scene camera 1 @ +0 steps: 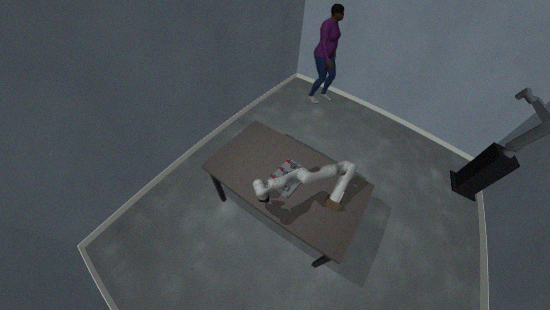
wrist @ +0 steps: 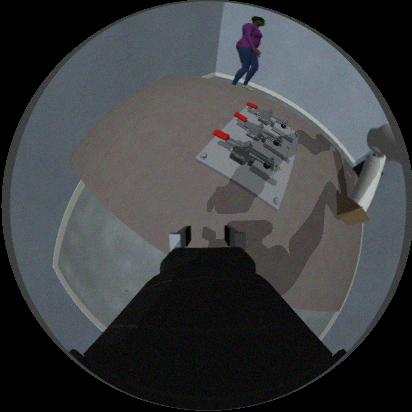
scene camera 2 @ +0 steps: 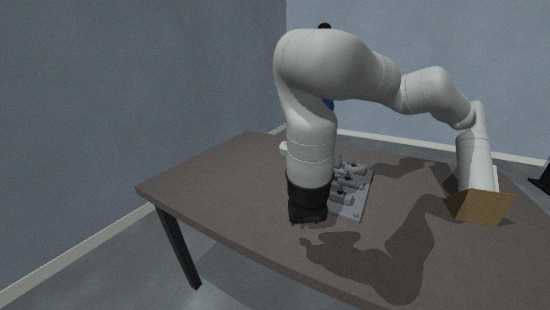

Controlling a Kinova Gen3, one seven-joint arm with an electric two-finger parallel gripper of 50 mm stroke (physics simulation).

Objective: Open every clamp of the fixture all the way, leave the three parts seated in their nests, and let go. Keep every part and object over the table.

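Frame: origin at the arm's base, x right, y ahead, z up, level; millimetres.
Seen in the pictures: gripper, fingertip midpoint: (wrist: 207, 232) (scene camera 2: 304, 221); arm's base, origin of the base link: (scene camera 1: 333, 199) (wrist: 356, 204) (scene camera 2: 476, 195).
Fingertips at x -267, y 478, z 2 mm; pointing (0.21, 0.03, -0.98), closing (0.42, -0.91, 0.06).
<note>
Pixels of each thing's top centre, then the offset from my fingertips to it. "*": a spot on its surface instead. Level surfaces: height alone.
- nearest handle, surface spot: (wrist: 221, 135) * dx +203, dy +54, dz -13 mm
- middle handle, surface spot: (wrist: 240, 117) * dx +310, dy +36, dz -17 mm
- far handle, surface spot: (wrist: 251, 105) * dx +420, dy +24, dz -20 mm
- brown table, its level: dz -73 mm
The fixture plate (scene camera 1: 287, 193) (scene camera 2: 350, 214) (wrist: 214, 162) lies on the table with three clamps in a row. Their red handles show in the wrist view: the nearest handle (wrist: 221, 135), the middle handle (wrist: 240, 117) and the far handle (wrist: 251, 105). All three handles lie low, pointing away from the nests, and the black-tipped clamp arms reach over the grey parts, so the clamps look closed. The parts are partly hidden under the arms and in shadow. My gripper (wrist: 207, 232) is open and empty, above the table and short of the plate's near edge. In scene camera 2 the arm hides the handles.
The brown table (scene camera 1: 250, 145) (scene camera 2: 215, 185) (wrist: 130, 135) has its near edge close to my gripper. My arm's wooden base block (scene camera 1: 332, 203) (scene camera 2: 485, 207) (wrist: 353, 215) stands right of the plate. A person (scene camera 1: 327, 40) (wrist: 248, 40) stands beyond the table. A black pedestal (scene camera 1: 484, 170) carries another arm.
</note>
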